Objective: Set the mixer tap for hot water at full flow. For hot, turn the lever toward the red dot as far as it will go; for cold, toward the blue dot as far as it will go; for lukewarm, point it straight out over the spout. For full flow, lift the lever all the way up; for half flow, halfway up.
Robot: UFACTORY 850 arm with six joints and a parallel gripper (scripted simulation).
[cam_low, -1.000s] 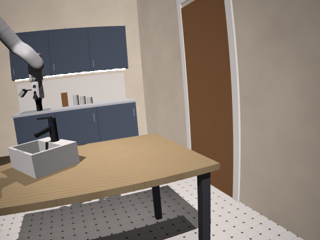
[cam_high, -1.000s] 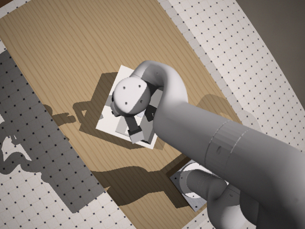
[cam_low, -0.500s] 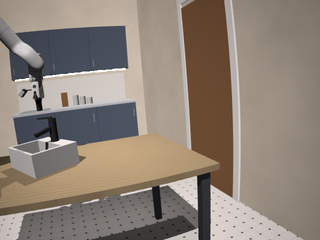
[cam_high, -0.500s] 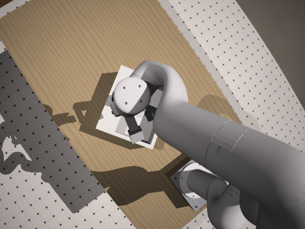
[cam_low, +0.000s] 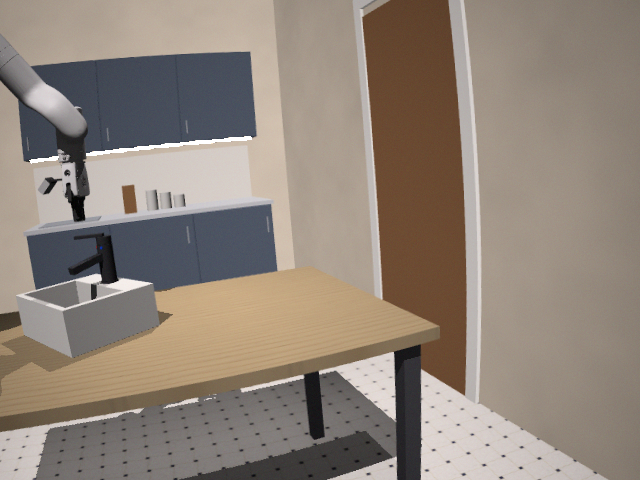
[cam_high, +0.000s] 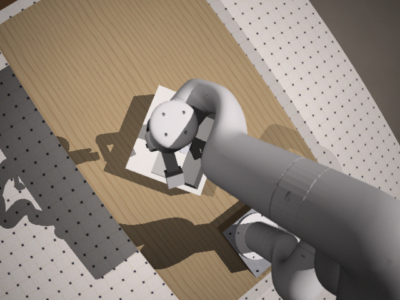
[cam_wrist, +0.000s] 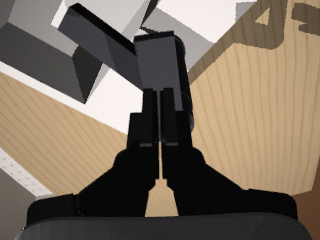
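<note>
Now: the black lever 70 mm below my hand and 20 mm ahead of it. The rest, counted from my hand: white sink basin (300 mm below, 80 mm to the right, 30 mm behind).
</note>
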